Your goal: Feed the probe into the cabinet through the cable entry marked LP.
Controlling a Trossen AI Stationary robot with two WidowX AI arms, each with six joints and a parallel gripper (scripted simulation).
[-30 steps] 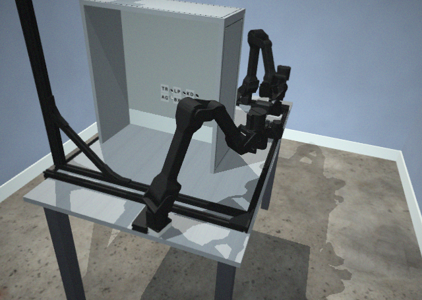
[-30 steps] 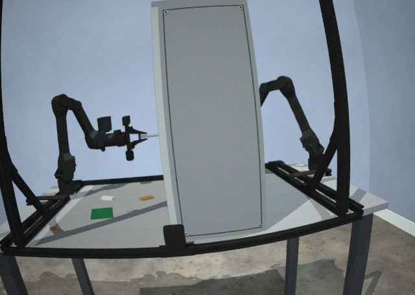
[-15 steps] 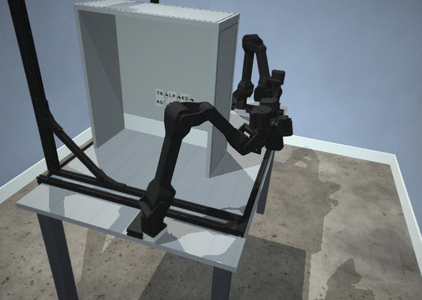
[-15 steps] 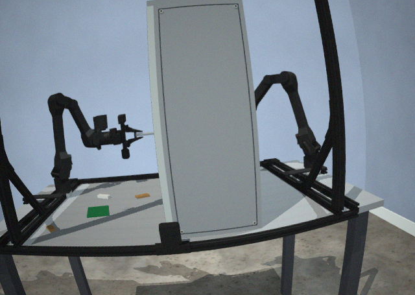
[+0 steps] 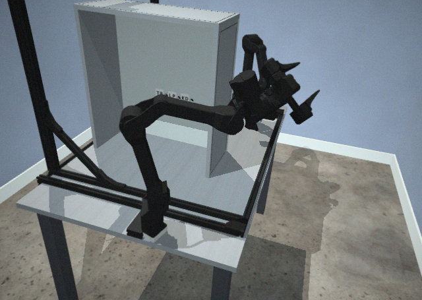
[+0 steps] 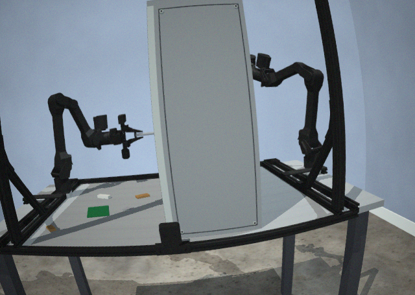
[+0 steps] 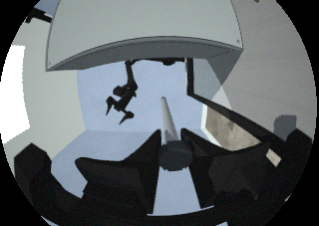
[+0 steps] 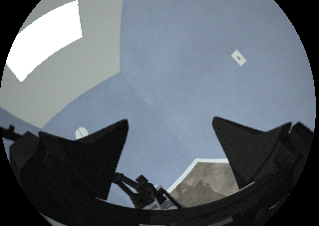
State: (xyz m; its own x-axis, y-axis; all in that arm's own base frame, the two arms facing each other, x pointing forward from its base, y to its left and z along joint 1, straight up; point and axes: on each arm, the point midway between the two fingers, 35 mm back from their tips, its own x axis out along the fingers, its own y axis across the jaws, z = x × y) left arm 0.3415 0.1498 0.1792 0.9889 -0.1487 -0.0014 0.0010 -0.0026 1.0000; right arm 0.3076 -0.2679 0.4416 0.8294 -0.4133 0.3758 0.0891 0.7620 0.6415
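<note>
My right gripper is now 530 mm past the LP label, 310 mm to the right of it and 250 mm above it. Also, from my right hand: white block (380 mm behind, 580 mm to the left, 460 mm below); rod (130 mm behind, 360 mm to the left, 260 mm below); green patch (540 mm behind, 570 mm to the left, 460 mm below).
The rod lies 100 mm to the right of my left hand. Also, from my left hand: white block (240 mm behind, 190 mm below, 120 mm to the left); then green patch (410 mm behind, 200 mm below, 110 mm to the left); then LP label (390 mm behind, 150 mm to the right, 20 mm above).
</note>
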